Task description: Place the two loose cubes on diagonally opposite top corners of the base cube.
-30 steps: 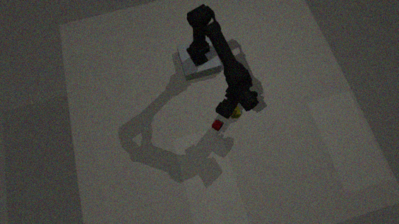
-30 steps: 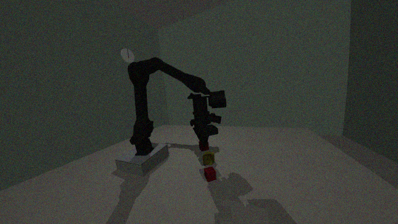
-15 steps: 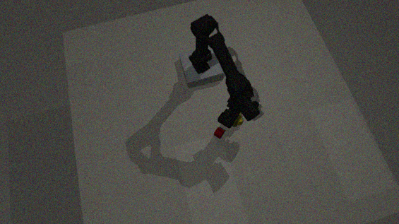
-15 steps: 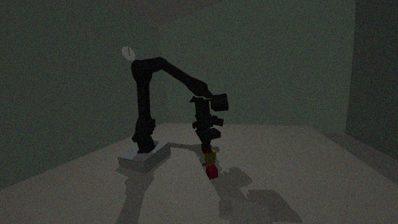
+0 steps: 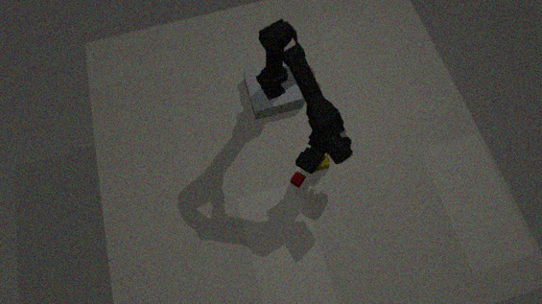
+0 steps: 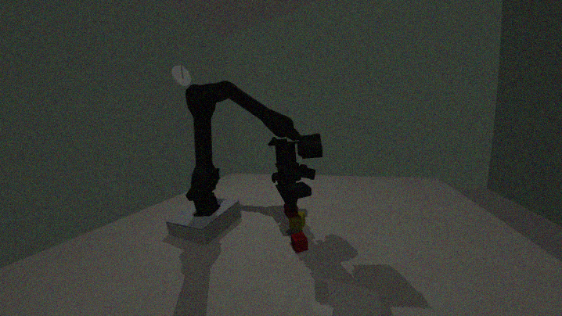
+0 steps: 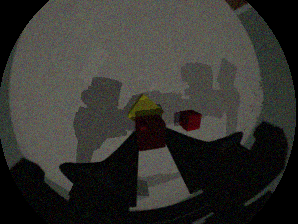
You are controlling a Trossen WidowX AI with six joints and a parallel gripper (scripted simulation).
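Now: the yellow base cube 20 mm ahead of my gripper tip, 10 mm to the left of it and 40 mm below it.
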